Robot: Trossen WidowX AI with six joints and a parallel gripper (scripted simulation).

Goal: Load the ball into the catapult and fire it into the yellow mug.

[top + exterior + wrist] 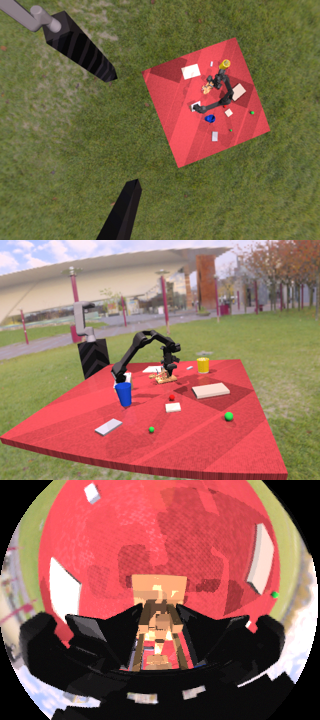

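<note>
My gripper tip is now 31 cm to the left of the red ball, 10 cm short of it and 2 cm above it. The rest, counted from my gripper tip: catapult: 6 cm behind, 3 cm to the right, 2 cm above; small grey block: 25 cm to the left, 10 cm ahead, 3 cm below; yellow mug: 23 cm ahead, 17 cm to the left, 1 cm below.
</note>
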